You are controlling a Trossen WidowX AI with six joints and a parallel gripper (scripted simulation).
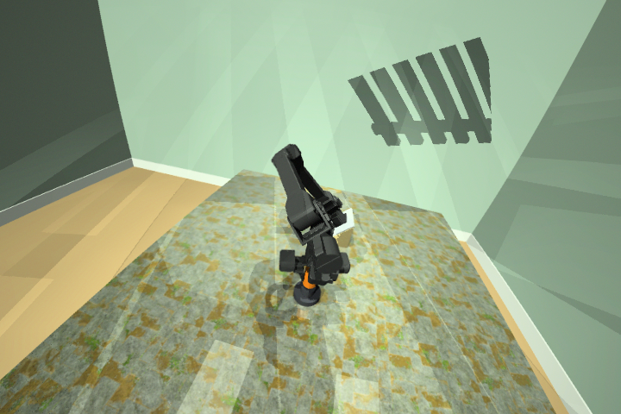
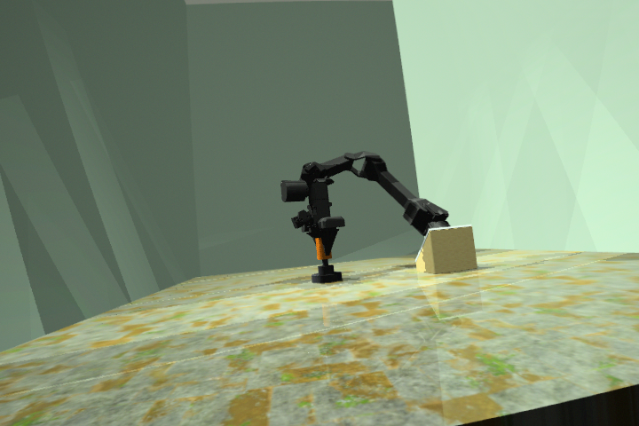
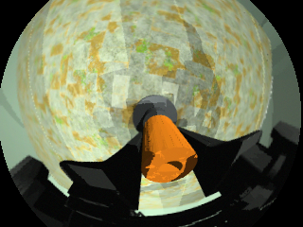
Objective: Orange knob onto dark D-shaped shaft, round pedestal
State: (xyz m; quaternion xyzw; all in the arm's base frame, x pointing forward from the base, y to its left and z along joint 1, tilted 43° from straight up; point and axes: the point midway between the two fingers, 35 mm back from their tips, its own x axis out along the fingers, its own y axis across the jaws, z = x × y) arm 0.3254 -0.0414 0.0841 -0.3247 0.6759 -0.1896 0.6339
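The orange knob lies 20 mm above my gripper tip. The rest, counted from my gripper tip: D-shaped shaft: 40 mm below.
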